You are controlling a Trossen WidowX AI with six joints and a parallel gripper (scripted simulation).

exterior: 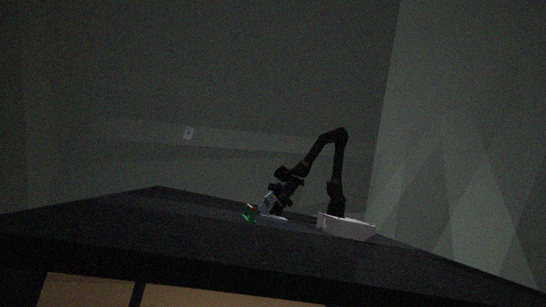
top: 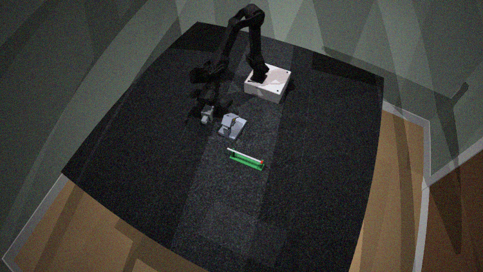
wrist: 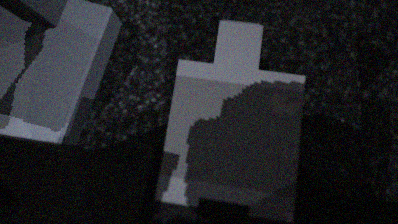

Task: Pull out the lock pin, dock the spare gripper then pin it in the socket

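The socket lies 13 cm to the left of my gripper tip, 4 cm above it and 2 cm ahead of it. Round my gripper tip: green pad 25 cm to the left, 12 cm ahead, 1 cm above; then spare gripper 1 cm above.
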